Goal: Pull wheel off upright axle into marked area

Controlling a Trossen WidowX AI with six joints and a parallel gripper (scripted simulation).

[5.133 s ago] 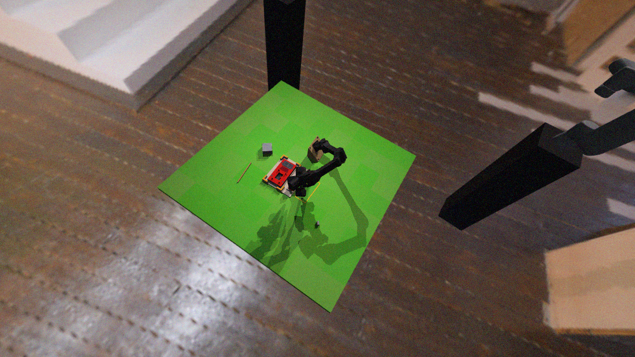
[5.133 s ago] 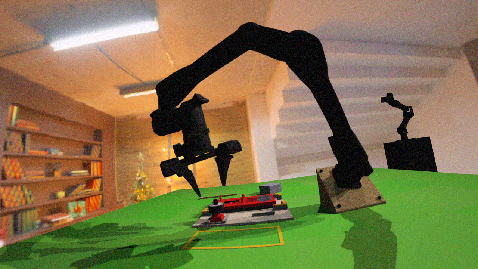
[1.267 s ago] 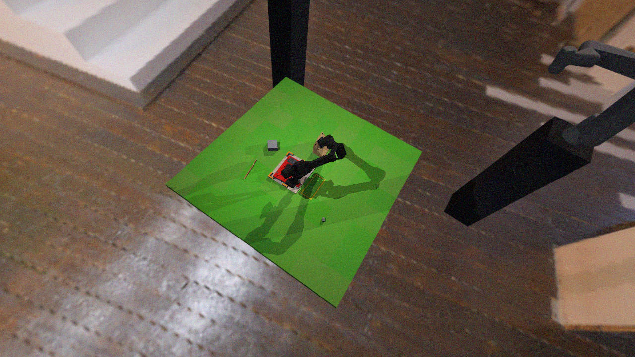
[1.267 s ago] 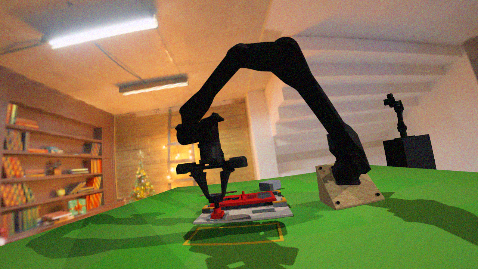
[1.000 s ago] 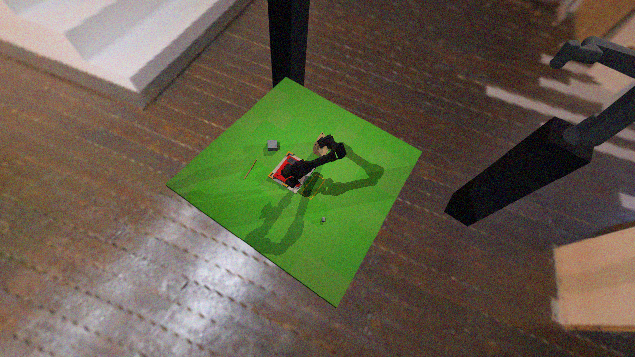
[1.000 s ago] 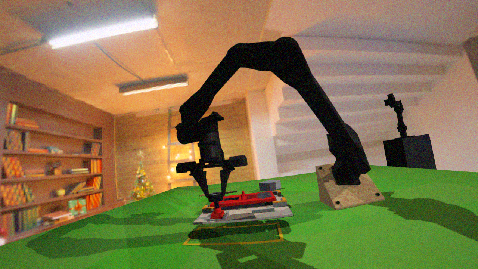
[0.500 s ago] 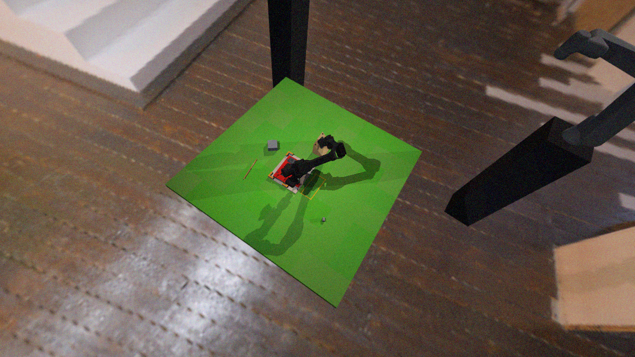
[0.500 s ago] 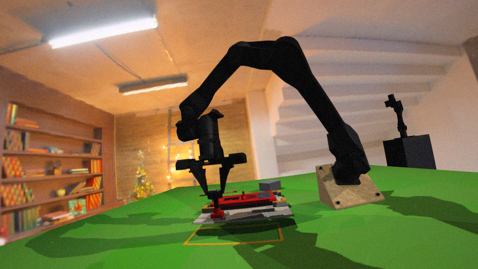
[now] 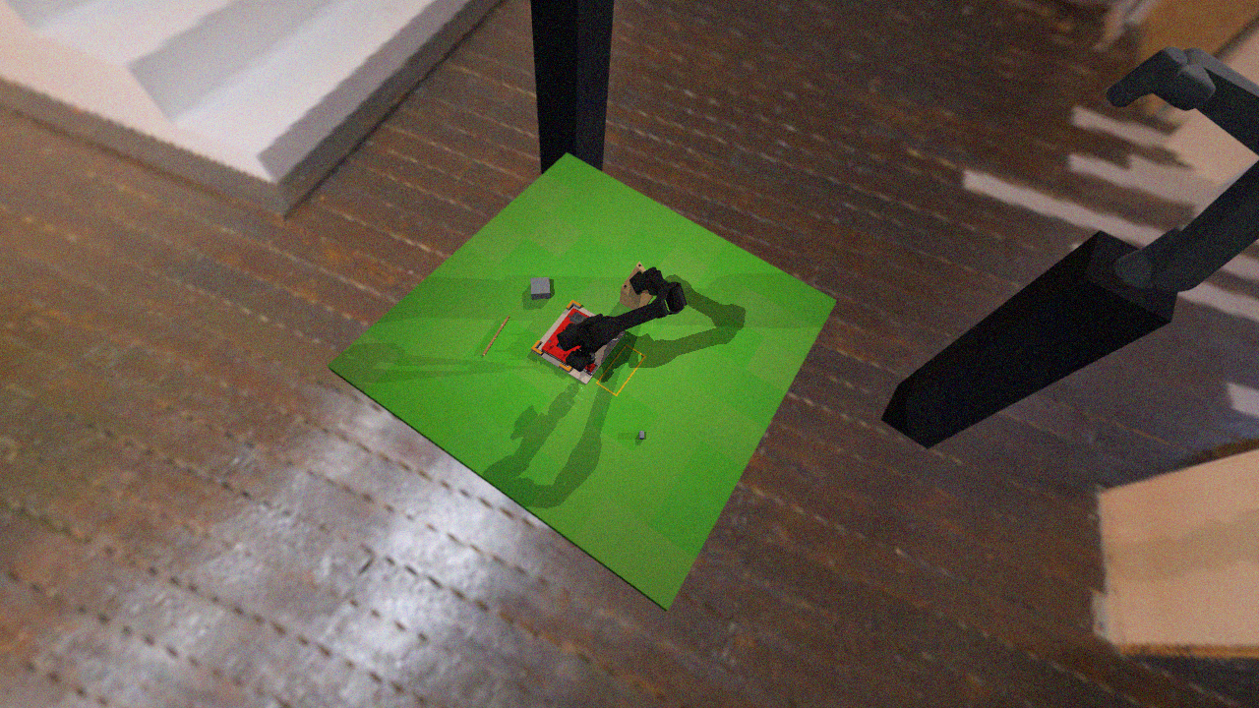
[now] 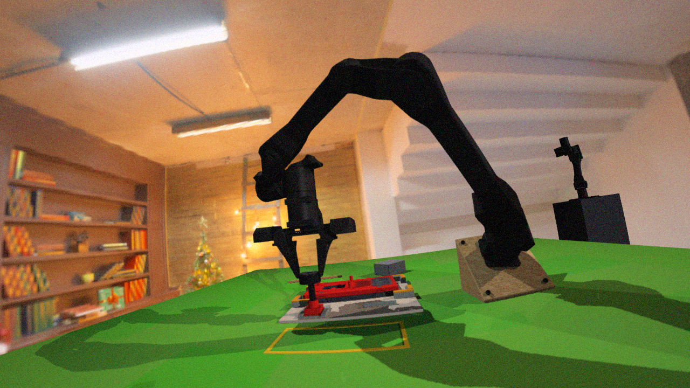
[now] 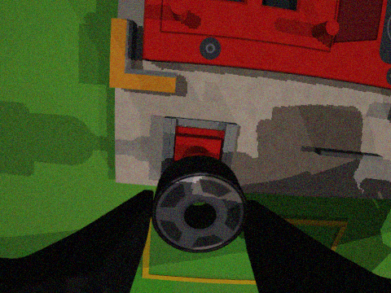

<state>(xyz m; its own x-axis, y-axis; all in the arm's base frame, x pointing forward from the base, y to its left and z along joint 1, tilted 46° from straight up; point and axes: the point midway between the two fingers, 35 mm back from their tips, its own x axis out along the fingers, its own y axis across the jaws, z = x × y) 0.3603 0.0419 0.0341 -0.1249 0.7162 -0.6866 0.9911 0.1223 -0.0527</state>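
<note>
The grey base plate is 10 cm to the right of my gripper tip, 6 cm below it and 5 cm behind it. The rest, counted from my gripper tip: grey cube: 33 cm to the right, 14 cm behind, 5 cm below.
</note>
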